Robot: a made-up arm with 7 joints. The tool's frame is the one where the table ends. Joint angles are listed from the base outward.
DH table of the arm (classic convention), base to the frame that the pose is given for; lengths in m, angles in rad. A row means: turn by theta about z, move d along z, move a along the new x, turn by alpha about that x. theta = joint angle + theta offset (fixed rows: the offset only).
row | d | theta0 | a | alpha
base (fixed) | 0.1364 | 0 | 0 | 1.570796
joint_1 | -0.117 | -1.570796 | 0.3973 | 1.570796
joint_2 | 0.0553 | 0 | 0.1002 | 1.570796
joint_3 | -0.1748 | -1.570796 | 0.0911 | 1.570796
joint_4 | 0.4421 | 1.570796 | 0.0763 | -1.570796
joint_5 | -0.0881 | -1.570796 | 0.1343 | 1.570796
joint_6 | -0.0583 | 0 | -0.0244 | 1.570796
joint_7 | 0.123 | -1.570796 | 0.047 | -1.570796
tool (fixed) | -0.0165 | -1.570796 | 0 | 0
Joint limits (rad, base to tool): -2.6..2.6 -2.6..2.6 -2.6..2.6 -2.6..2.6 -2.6..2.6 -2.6..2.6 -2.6..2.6
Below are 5 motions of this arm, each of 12 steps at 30 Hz.
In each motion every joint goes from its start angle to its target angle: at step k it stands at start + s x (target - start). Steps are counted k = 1, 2, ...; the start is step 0. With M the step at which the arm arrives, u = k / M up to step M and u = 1 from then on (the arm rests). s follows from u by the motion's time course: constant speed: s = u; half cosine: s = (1 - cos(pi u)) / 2; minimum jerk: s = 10 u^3 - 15 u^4 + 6 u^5.
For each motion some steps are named. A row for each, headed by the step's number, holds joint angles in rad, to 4 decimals.
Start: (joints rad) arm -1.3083 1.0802 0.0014 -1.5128 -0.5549 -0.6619 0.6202
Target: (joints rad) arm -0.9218 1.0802 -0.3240 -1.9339 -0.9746 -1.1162 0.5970
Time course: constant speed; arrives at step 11
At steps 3, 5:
3: -1.2029 1.0802 -0.0873 -1.6276 -0.6694 -0.7858 0.6139
5: -1.1326 1.0802 -0.1465 -1.7042 -0.7457 -0.8684 0.6097

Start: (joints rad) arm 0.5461 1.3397 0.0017 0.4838 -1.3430 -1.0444 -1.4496
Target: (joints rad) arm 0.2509 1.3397 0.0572 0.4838 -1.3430 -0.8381 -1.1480
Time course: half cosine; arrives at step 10
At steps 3, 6, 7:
3: 0.4853 1.3397 0.0131 0.4838 -1.3430 -1.0019 -1.3874
6: 0.3529 1.3397 0.0380 0.4838 -1.3430 -0.9094 -1.2522
7: 0.3117 1.3397 0.0458 0.4838 -1.3430 -0.8806 -1.2102

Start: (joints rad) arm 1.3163 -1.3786 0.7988 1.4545 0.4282 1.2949 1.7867
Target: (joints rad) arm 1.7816 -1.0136 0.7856 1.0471 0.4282 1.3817 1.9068
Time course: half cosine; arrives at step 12
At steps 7, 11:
7: 1.6092 -1.1489 0.7905 1.1981 0.4282 1.3495 1.8623
11: 1.7737 -1.0198 0.7858 1.0540 0.4282 1.3802 1.9048

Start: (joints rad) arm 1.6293 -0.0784 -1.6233 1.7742 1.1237 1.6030 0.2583
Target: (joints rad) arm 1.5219 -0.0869 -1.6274 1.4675 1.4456 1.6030 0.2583
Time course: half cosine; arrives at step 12
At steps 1, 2, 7, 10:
1: 1.6275 -0.0785 -1.6234 1.7690 1.1292 1.6030 0.2583
2: 1.6221 -0.0790 -1.6236 1.7537 1.1453 1.6030 0.2583
7: 1.5617 -0.0837 -1.6259 1.5812 1.3263 1.6030 0.2583
10: 1.5291 -0.0863 -1.6271 1.4880 1.4240 1.6030 0.2583

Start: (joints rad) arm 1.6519 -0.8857 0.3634 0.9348 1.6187 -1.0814 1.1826
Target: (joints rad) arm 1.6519 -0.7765 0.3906 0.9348 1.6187 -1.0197 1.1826
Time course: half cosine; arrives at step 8
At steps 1, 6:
1: 1.6519 -0.8815 0.3644 0.9348 1.6187 -1.0791 1.1826
6: 1.6519 -0.7925 0.3866 0.9348 1.6187 -1.0287 1.1826

